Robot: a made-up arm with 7 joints. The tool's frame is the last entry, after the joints.
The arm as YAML. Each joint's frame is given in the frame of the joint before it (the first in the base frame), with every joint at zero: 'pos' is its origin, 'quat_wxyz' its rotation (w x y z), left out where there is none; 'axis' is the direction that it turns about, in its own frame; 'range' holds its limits. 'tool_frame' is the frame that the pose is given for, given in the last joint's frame.
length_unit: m
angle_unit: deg
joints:
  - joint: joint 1
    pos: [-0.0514, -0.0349, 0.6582]
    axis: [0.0, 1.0, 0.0]
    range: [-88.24, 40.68]
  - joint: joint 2
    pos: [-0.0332, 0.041, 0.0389]
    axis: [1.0, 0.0, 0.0]
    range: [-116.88, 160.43]
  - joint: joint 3
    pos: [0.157, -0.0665, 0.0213]
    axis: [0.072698, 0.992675, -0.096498]
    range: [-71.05, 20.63]
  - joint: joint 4
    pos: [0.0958, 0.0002, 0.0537]
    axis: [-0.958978, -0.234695, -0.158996]
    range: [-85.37, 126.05]
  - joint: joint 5
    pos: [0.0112, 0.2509, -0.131]
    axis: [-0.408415, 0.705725, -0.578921]
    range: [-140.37, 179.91]
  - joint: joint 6
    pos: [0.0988, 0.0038, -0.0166]
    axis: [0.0, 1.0, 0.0]
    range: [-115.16, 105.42]
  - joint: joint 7
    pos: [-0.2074, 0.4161, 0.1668]
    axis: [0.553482, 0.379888, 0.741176]
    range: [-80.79, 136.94]
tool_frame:
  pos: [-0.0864, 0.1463, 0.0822]
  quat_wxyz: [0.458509, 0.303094, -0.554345, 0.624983]
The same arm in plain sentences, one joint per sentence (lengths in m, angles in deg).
The arm has seven revolute joints in a row. What follows holds with every joint at zero, and every direction is one of the base frame's.
Joint 1 lies 0.0514 m along -x and 0.0349 m along -y and 0.6582 m along +z from the base frame's origin and turns about +y, from -88.24 to 40.68 deg.
Joint 2 lies 0.0332 m along -x and 0.0410 m along +y and 0.0389 m along +z from joint 1 and turns about +x, from -116.88 to 160.43 deg.
Joint 3 lies 0.1570 m along +x and 0.0665 m along -y and 0.0213 m along +z from joint 2 and turns about the direction (0.072698, 0.992675, -0.096498), from -71.05 to 20.63 deg.
Joint 4 lies 0.0958 m along +x and 0.0002 m along +y and 0.0537 m along +z from joint 3 and turns about the direction (-0.958978, -0.234695, -0.158996), from -85.37 to 126.05 deg.
Joint 5 lies 0.0112 m along +x and 0.2509 m along +y and 0.1310 m along -z from joint 4 and turns about the direction (-0.408415, 0.705725, -0.578921), from -140.37 to 179.91 deg.
Joint 6 lies 0.0988 m along +x and 0.0038 m along +y and 0.0166 m along -z from joint 5 and turns about +y, from -115.16 to 105.42 deg.
Joint 7 lies 0.2074 m along -x and 0.4161 m along +y and 0.1668 m along +z from joint 6 and turns about the direction (0.553482, 0.379888, 0.741176), from -80.79 to 136.94 deg.
The tool frame, which is the frame that the pose is given for, lies 0.0864 m along -x and 0.1463 m along +y and 0.0822 m along +z from joint 7; its axes are the base frame's turned by roll -64.08, pitch -62.52 and yaw 149.08 deg (as in URDF: about the fixed x, then y, then z).

